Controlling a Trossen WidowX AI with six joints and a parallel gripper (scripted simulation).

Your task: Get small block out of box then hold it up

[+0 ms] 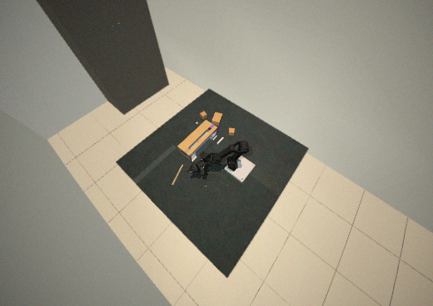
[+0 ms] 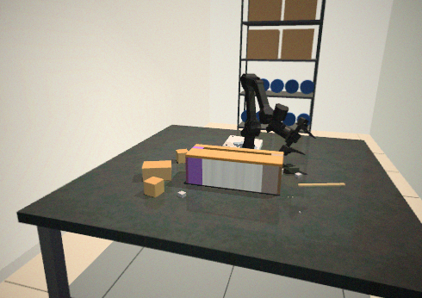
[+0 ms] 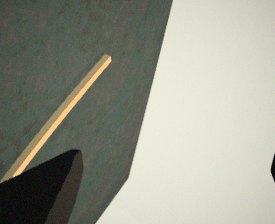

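The box lies 310 mm to the right of my gripper tip, 110 mm ahead of it and 70 mm below it. The rest, counted from my gripper tip: thin wooden stick 130 mm below, 110 mm ahead, 50 mm to the left; small tan block 300 mm to the right, 120 mm ahead, 50 mm below.
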